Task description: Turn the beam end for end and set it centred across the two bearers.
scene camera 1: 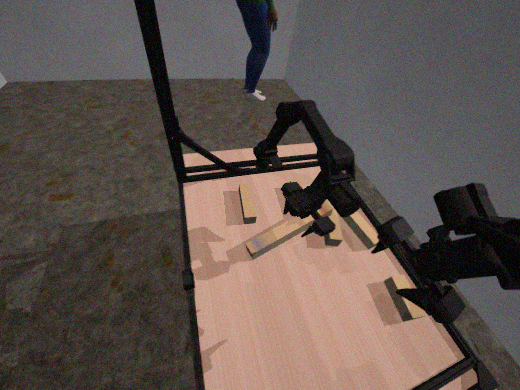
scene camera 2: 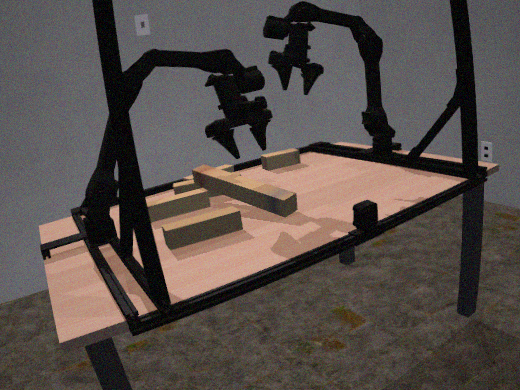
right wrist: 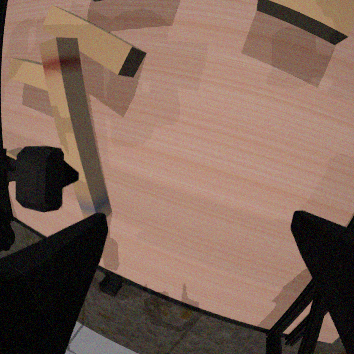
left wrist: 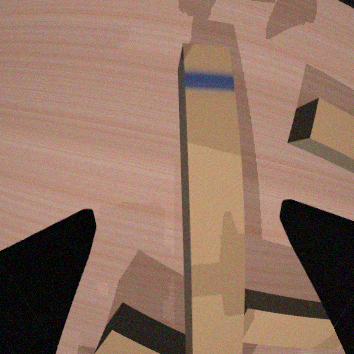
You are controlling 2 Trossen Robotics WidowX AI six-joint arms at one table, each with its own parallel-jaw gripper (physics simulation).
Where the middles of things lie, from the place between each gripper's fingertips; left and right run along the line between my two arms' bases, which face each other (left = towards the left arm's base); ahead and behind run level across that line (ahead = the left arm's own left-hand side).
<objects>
My right hand is 60 mm past the beam (scene camera 2: pixel 279 201), 260 mm to the right of it and 210 mm above it.
The beam lies 80 mm below my left hand, 30 mm to the left of it and 30 mm ahead of it.
</objects>
